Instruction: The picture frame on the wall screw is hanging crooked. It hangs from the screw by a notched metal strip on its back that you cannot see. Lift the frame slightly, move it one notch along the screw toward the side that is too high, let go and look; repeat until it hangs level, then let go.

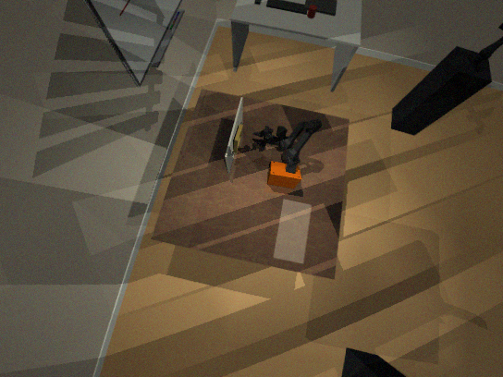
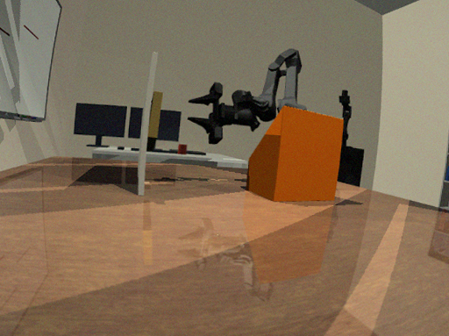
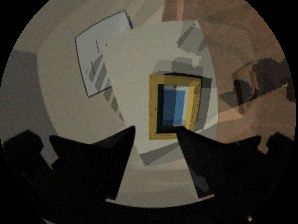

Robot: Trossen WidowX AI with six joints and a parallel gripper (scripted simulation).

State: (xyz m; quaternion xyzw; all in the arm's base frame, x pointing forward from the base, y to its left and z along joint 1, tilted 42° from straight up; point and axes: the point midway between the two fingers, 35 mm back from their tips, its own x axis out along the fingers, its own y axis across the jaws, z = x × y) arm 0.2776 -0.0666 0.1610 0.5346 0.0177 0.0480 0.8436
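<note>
Now: the picture frame 110 mm ahead of my gripper tip, 50 mm below it and 20 mm to the left of it. Round my gripper tip: wall panel: 120 mm ahead, 60 mm below, 10 mm to the left.
</note>
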